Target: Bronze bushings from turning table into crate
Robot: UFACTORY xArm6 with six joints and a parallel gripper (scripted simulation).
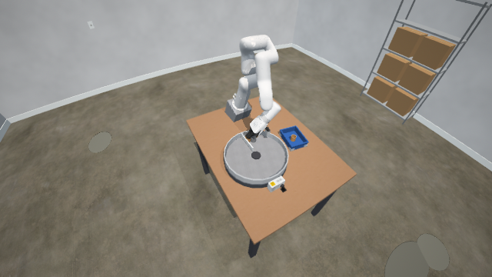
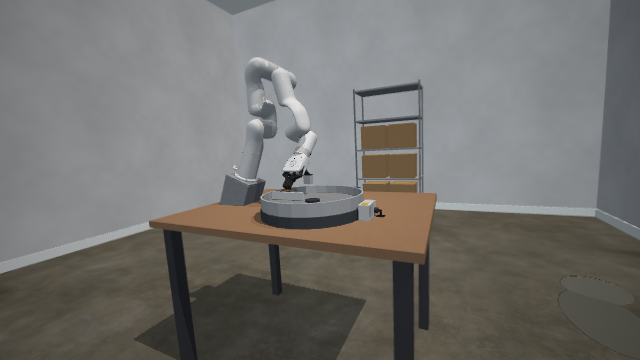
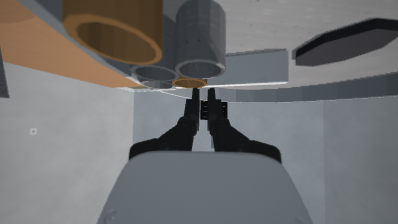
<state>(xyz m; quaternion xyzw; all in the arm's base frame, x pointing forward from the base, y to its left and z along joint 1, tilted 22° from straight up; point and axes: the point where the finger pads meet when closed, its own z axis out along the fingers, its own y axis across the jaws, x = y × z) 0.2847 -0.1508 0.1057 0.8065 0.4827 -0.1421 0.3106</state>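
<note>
The blue crate lies 16 cm ahead of my hand, 31 cm to the left of it and 10 cm below it. The rest, counted from my hand: round grey turning table: 12 cm ahead, 4 cm to the right, 7 cm below.
</note>
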